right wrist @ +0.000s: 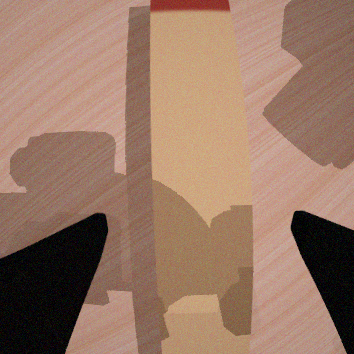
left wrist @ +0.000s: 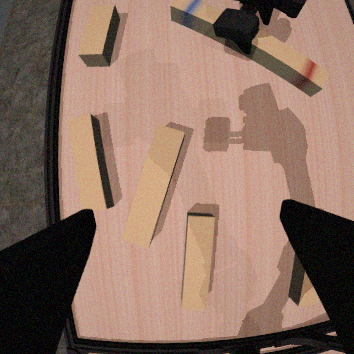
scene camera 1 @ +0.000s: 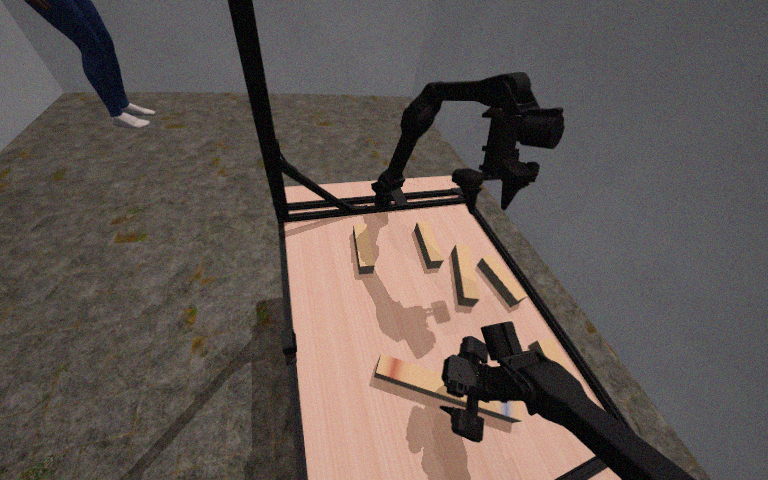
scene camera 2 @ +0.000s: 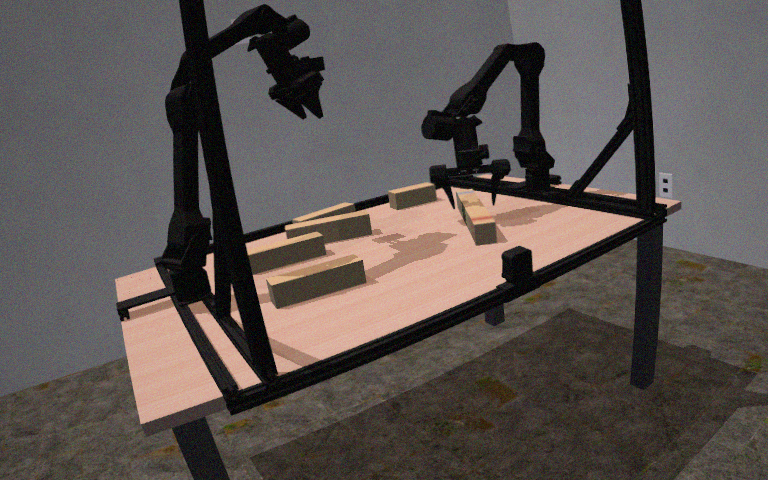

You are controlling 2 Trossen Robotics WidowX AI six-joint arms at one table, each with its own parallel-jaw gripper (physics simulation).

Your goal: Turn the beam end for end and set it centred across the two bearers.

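Places are measured from the left arm's base along level axes (x ahead, y left, z up), in millimetres.
Where they show: left gripper, between the fingertips: (left wrist: 188,214) (scene camera 1: 487,211) (scene camera 2: 312,118); right gripper, between the fingertips: (right wrist: 201,222) (left wrist: 256,37) (scene camera 2: 474,207); left arm's base, origin of its link: (scene camera 1: 382,201) (scene camera 2: 193,297); right arm's base, origin of its link: (scene camera 2: 539,189).
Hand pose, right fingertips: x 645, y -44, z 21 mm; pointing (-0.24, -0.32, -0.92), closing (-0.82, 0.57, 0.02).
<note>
Each offset is from my right fingertips to the top centre of the thing. "spot": to the spot under its first point.
The long beam @(dz +4, dx +5, dy +10 mm) (scene camera 1: 419,380) (scene camera 2: 476,210) (left wrist: 280,47) (right wrist: 200,100) lies on the table. Its red band @(spot: dz +4, dx -68, dy -106 mm) (scene camera 1: 392,367) (left wrist: 309,72) is toward the left end in scene camera 1, its blue band @(spot: dz +4, dx +83, dy +118 mm) (scene camera 1: 506,408) (left wrist: 191,14) toward the right end. My right gripper (scene camera 2: 473,204) (right wrist: 201,222) is open and low over the beam, a finger on each side. My left gripper (scene camera 1: 488,208) (scene camera 2: 312,117) (left wrist: 188,214) is open and empty, high above the table. Several plain blocks lie apart from the beam; I cannot tell which two are the bearers. Two roughly parallel ones are a block @(dz +4, dx -436, dy -83 mm) (scene camera 1: 363,246) (scene camera 2: 317,283) and another block @(dz +4, dx -413, dy +139 mm) (scene camera 1: 428,243) (left wrist: 197,260).
A longer block @(dz +10, dx -275, dy +207 mm) (scene camera 1: 464,274) (left wrist: 155,185) and a slanted block @(dz +4, dx -230, dy +323 mm) (scene camera 1: 501,280) (left wrist: 90,165) lie near the far rail in scene camera 2. A short block @(dz +7, dx +37, dy +312 mm) (scene camera 2: 412,196) (left wrist: 97,32) lies near my right gripper. Black rails and posts frame the table; a black box (scene camera 2: 516,264) sits on one rail.
</note>
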